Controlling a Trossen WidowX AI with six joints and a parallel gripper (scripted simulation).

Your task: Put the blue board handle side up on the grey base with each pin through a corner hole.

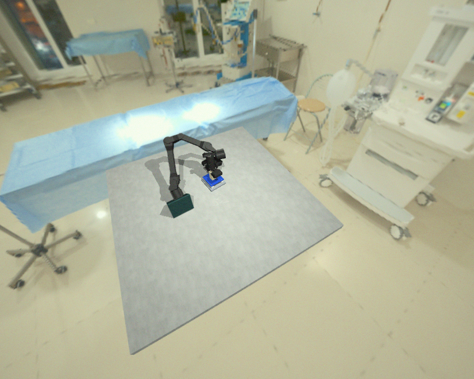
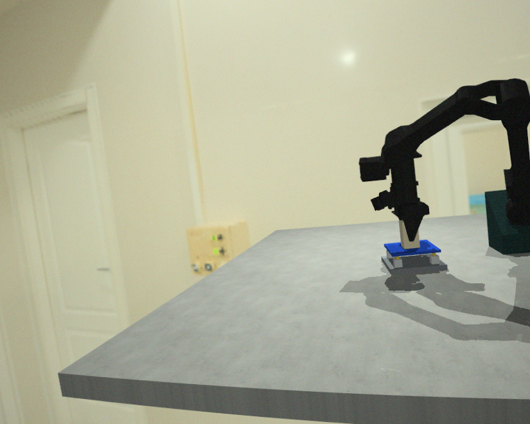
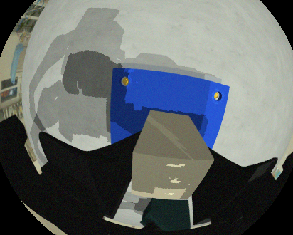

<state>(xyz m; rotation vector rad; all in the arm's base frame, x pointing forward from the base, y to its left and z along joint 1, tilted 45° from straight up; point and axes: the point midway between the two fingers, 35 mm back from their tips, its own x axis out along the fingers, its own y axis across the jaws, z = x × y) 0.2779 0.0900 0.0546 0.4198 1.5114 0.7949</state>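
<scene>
My gripper tip is right at the blue board. The rest, counted from my gripper tip: grey base 6 cm below.
</scene>
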